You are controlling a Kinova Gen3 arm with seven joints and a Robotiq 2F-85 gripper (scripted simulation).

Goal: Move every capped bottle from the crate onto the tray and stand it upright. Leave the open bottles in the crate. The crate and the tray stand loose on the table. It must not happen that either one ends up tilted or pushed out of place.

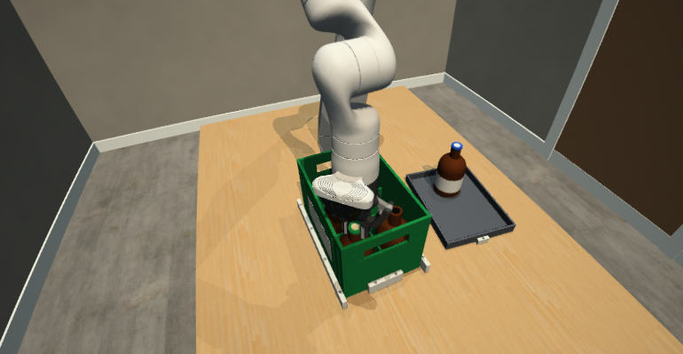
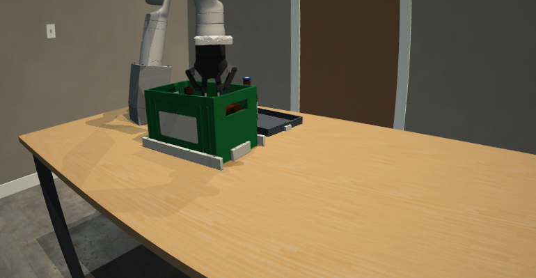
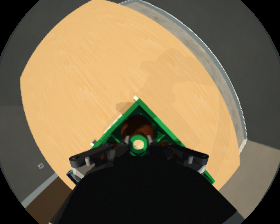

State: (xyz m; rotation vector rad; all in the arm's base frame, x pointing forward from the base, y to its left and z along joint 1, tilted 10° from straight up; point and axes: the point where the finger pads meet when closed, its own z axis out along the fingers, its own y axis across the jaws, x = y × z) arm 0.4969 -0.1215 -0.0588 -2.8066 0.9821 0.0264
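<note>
Now: hand 9 cm past the green crate, 8 cm above it and 3 cm to the right of it. Also, from my hand: dark tray (32 cm to the left, 15 cm below, 11 cm behind).
</note>
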